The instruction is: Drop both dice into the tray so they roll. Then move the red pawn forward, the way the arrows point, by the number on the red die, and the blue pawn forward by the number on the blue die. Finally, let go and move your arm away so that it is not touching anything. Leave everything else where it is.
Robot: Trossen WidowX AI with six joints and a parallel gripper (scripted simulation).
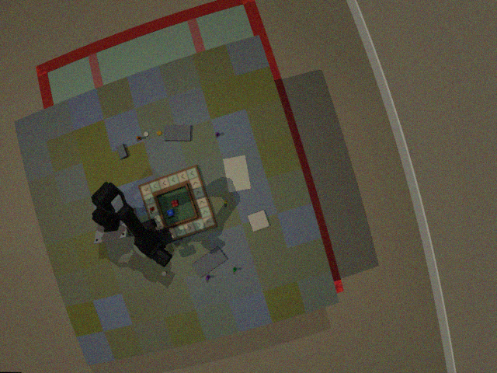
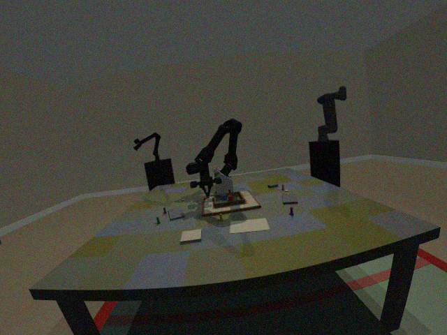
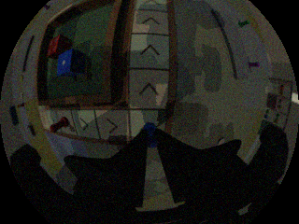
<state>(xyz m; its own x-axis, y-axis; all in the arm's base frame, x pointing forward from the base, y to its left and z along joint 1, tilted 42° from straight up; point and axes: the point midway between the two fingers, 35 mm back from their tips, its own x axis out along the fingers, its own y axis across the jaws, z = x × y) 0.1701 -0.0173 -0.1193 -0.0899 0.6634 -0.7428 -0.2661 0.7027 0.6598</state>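
The red pawn lies 20 mm behind my gripper tip, 130 mm to the left of it and 10 mm above it. Round my gripper tip: yellow pawn (310 mm ahead, 120 mm to the left, 10 mm below); then blue pawn (10 mm above).
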